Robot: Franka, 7 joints.
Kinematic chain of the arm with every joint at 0, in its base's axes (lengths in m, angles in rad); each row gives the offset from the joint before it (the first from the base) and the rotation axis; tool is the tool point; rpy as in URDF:
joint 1: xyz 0 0 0.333 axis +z
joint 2: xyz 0 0 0 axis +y
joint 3: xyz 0 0 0.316 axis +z
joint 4: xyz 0.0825 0 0 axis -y
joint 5: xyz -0.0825 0 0.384 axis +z
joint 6: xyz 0 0 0 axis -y
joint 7: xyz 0.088 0 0 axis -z
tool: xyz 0 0 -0.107 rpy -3.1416 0 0
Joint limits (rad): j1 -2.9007..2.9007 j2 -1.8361..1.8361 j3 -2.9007..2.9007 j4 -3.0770..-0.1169 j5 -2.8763..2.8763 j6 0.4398..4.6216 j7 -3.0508..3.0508
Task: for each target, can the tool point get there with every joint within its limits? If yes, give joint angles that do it. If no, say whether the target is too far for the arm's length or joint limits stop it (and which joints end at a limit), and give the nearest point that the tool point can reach.
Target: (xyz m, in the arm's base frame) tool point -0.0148 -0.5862 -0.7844
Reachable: no: too far | nearest point -0.0112 -0.4439 -0.3359 | short by 0.471 m
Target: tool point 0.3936 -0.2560 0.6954
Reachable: yes | joints -1.3973 0.0556 0.6929 -1.3065 0.5575 0.7902 0.6066
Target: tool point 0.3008 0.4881 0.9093
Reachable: yes | joints -1.2716 -0.5300 1.8270 -1.0077 0.9990 3.1626 -1.2859
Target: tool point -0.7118 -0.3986 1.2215
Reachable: no: too far | nearest point -0.5062 -0.2835 0.9649 | short by 0.348 m
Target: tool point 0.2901 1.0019 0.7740
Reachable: no: too far | nearest point 0.2198 0.7590 0.6671 | short by 0.275 m
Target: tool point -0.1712 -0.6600 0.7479
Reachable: yes | joints 1.8178 -0.4134 2.3157 -1.0940 1.5127 2.0189 0.2335
